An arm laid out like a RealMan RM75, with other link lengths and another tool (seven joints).
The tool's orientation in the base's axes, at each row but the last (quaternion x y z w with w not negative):
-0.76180, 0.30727, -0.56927, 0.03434
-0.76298, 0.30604, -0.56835, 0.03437
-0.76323, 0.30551, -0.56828, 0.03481
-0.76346, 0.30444, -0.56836, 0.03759
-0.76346, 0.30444, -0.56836, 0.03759
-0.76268, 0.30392, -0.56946, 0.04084
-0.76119, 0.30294, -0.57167, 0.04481
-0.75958, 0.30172, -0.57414, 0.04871
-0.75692, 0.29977, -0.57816, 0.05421
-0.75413, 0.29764, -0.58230, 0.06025
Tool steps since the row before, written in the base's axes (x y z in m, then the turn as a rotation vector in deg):
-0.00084, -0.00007, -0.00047, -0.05, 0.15, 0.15
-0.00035, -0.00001, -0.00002, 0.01, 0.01, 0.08
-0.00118, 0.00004, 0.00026, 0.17, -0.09, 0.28
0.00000, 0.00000, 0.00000, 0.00, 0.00, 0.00
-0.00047, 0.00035, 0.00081, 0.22, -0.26, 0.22
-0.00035, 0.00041, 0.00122, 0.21, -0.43, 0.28
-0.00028, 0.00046, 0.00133, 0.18, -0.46, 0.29
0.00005, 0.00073, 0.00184, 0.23, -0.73, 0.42
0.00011, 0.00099, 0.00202, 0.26, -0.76, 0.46
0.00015, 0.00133, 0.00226, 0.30, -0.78, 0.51
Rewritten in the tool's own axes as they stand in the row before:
-0.00050, 0.00061, -0.00056, 0.04, -0.16, -0.14
-0.00007, 0.00017, -0.00030, 0.06, -0.04, -0.02
0.00000, 0.00037, -0.00115, 0.31, -0.11, 0.08
0.00000, 0.00000, 0.00000, 0.00, 0.00, 0.00
0.00043, -0.00041, -0.00080, 0.35, 0.03, 0.19
0.00076, -0.00069, -0.00085, 0.49, 0.15, 0.21
0.00084, -0.00081, -0.00083, 0.51, 0.18, 0.19
0.00118, -0.00139, -0.00077, 0.77, 0.32, 0.27
0.00121, -0.00172, -0.00082, 0.82, 0.32, 0.29
0.00124, -0.00213, -0.00091, 0.88, 0.30, 0.31

